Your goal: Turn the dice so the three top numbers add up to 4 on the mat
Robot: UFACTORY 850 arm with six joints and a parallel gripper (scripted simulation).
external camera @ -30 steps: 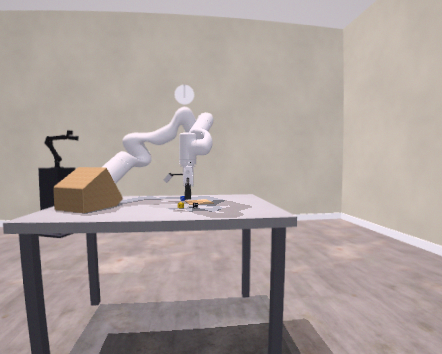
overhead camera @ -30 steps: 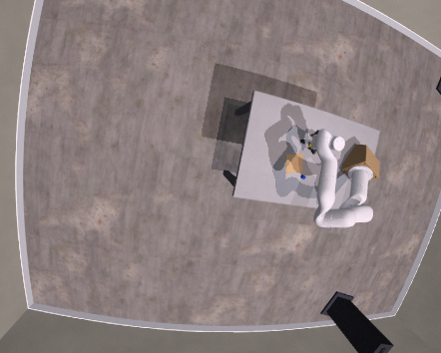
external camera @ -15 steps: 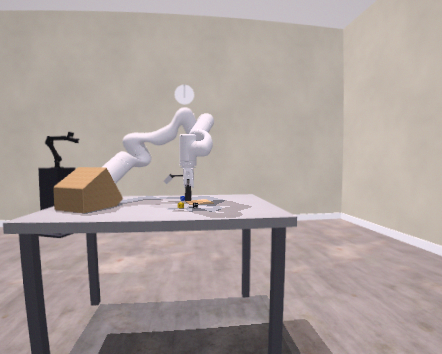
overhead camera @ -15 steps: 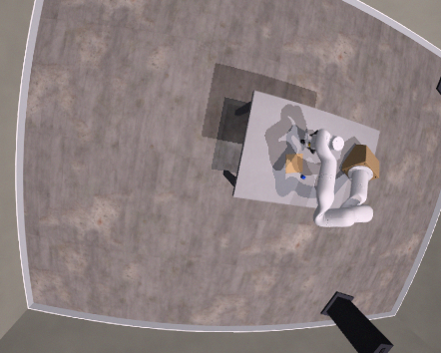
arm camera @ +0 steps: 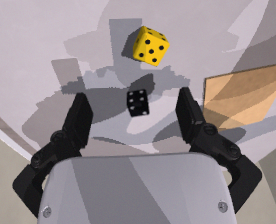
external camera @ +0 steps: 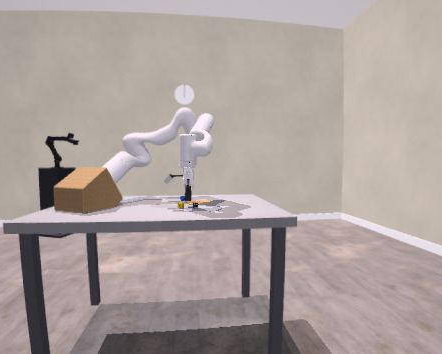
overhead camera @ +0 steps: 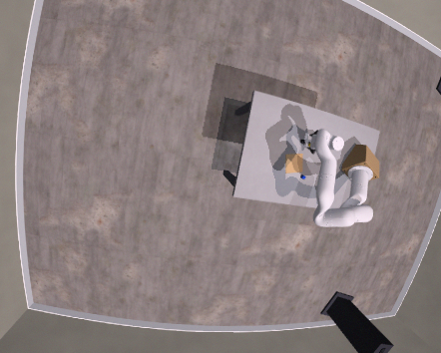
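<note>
My hand is 30 mm short of the black die, 20 mm to the right of it and 40 mm above it. Also, from my hand: yellow die (40 mm behind, 10 mm to the left, 40 mm below); tan mat (190 mm to the left, 50 mm below); blue die (110 mm behind, 240 mm to the left, 40 mm below).
</note>
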